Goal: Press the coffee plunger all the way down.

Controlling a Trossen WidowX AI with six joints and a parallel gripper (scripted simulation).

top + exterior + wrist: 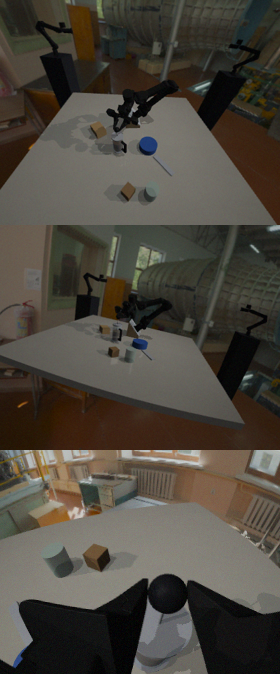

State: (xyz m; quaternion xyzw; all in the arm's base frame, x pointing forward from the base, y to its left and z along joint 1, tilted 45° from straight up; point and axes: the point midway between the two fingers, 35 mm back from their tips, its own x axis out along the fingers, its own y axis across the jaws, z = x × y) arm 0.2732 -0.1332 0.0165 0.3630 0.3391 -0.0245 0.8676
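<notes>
Right now my gripper tip is 10 cm above the coffee press and 2 cm to the right of it. The rest, counted from my gripper tip: small brown cube (23 cm ahead, 17 cm below, 10 cm to the left); then tan box (17 cm below, 16 cm to the right, 14 cm behind); then blue disc (20 cm to the left, 18 cm below, 5 cm behind).
</notes>
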